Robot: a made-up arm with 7 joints. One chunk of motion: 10 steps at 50 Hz.
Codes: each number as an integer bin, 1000 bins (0 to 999) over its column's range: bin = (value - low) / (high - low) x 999, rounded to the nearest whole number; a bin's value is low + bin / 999 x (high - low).
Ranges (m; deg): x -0.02..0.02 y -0.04..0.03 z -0.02..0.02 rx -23..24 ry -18..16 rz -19..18
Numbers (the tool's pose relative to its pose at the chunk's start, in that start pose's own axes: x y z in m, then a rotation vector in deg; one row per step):
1: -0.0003 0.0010 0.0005 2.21 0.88 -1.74
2: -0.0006 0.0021 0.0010 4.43 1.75 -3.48
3: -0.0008 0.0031 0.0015 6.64 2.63 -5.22
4: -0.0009 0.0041 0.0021 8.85 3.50 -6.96
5: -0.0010 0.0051 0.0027 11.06 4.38 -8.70
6: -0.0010 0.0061 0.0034 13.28 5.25 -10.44
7: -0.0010 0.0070 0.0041 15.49 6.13 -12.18
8: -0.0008 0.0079 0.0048 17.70 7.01 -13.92
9: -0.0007 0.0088 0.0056 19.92 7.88 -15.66
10: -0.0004 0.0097 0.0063 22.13 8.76 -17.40
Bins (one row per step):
1: 492 585 512 536 555 466
2: 485 601 524 583 580 419
3: 480 615 537 630 606 372
4: 477 629 552 677 632 325
5: 475 644 567 724 658 278
6: 475 658 584 771 683 231
7: 475 671 602 818 709 184
8: 480 684 619 865 735 137
9: 482 696 639 912 760 90
10: 490 709 657 959 786 43

